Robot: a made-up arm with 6 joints.
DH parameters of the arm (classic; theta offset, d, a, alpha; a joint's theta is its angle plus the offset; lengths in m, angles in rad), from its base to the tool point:
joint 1: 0 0.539 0 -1.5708
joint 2: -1.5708 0 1.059 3.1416
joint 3: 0 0 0 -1.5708
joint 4: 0 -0.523 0 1.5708
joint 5: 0 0.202 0 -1.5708
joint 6: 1.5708 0 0 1.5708
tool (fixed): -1.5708 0 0 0
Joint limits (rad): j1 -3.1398..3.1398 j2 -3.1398..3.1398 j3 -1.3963..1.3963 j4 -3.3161..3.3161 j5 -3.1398..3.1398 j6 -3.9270..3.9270
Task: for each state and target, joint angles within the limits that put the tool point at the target. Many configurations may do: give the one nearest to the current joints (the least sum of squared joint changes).
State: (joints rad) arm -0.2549 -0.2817 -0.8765 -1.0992 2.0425 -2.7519
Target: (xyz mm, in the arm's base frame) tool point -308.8 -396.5 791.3
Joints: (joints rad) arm 0.5869 -1.2665 -1.1542 -0.6635 2.0425 -2.7519
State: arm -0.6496 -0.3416 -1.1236 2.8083 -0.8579 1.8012
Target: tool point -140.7 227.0 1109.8
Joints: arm -0.2360 -0.6537 -1.3312 2.7645 -0.8579 1.8012
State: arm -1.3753 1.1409 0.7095 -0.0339 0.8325 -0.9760
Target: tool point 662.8 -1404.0 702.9
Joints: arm -1.0004 1.3189 1.0767 0.1302 0.8325 -0.9760
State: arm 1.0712 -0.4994 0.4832 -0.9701 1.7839 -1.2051
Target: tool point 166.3 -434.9 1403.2
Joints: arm 1.6571 -1.0153 -0.1307 -0.8831 1.7839 -1.2051
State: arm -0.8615 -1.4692 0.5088 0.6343 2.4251 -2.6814
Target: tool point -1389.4 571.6 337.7
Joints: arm -0.4987 -1.9390 0.6352 0.6361 2.4251 -2.6814
